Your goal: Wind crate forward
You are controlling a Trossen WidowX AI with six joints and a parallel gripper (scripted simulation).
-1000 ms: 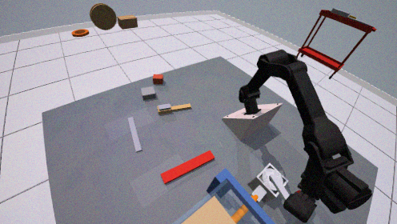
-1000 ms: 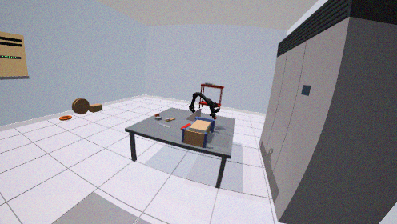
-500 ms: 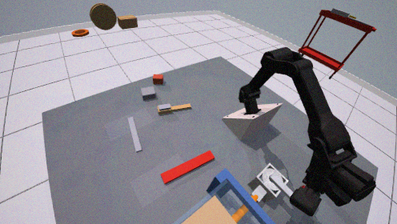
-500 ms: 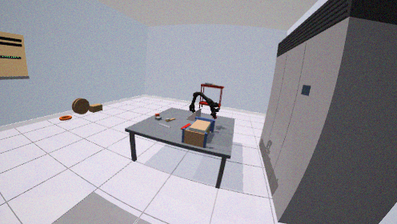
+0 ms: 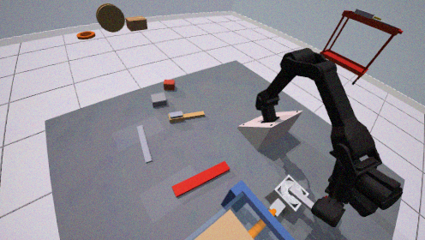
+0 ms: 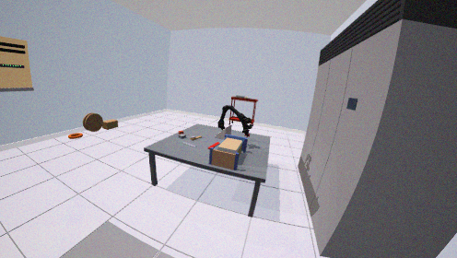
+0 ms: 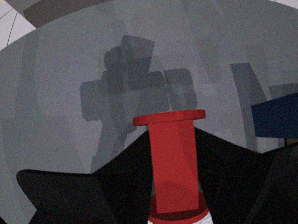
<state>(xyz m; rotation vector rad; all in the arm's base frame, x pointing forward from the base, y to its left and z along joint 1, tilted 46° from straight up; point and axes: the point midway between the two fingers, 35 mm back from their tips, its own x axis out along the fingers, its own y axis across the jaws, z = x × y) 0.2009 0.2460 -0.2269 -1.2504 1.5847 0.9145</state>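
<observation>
My gripper tip is now 50 mm to the left of the winch handle and 30 mm above it. The rest, counted from my gripper tip: red knob 20 mm to the right; hand winch 120 mm to the right, 100 mm below, 10 mm behind; blue frame 160 mm ahead, 130 mm to the right, 30 mm below.
</observation>
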